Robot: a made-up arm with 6 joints.
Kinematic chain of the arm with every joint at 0, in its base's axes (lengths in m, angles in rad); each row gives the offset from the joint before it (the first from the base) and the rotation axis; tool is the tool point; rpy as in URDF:
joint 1: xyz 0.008 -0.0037 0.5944 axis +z
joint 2: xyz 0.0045 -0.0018 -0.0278 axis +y
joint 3: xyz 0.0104 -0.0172 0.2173 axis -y
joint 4: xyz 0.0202 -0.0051 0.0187 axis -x
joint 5: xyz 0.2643 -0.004 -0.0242 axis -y
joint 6: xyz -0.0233 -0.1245 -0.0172 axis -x
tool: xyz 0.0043 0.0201 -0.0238 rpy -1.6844 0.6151 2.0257
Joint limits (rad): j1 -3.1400..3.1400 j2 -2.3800..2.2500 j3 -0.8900..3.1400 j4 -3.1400..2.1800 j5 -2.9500..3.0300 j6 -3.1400..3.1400
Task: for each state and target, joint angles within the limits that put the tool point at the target. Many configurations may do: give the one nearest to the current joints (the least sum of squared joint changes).
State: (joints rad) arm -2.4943 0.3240 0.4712 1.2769 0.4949 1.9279
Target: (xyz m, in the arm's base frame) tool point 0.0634 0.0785 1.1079
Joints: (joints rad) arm -2.7591 -0.2887 0.8009 1.7110 0.3981 2.0336
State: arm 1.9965 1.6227 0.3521 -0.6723 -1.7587 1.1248
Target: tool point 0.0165 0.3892 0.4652
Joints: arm 1.9220 1.1105 0.4752 -0.5757 -1.7454 1.0895
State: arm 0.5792 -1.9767 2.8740 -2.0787 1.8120 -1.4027
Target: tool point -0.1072 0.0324 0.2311
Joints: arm 0.5060 -1.9711 3.1400 -2.6342 1.6816 -1.5113
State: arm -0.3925 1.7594 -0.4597 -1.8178 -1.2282 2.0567
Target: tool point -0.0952 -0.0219 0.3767
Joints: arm -0.2240 2.0820 -0.3090 -1.3989 -1.3242 2.1538
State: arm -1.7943 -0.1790 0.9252 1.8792 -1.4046 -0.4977
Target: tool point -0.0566 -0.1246 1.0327
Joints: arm -1.9572 -0.0134 0.6516 1.7887 -1.3531 -0.4533
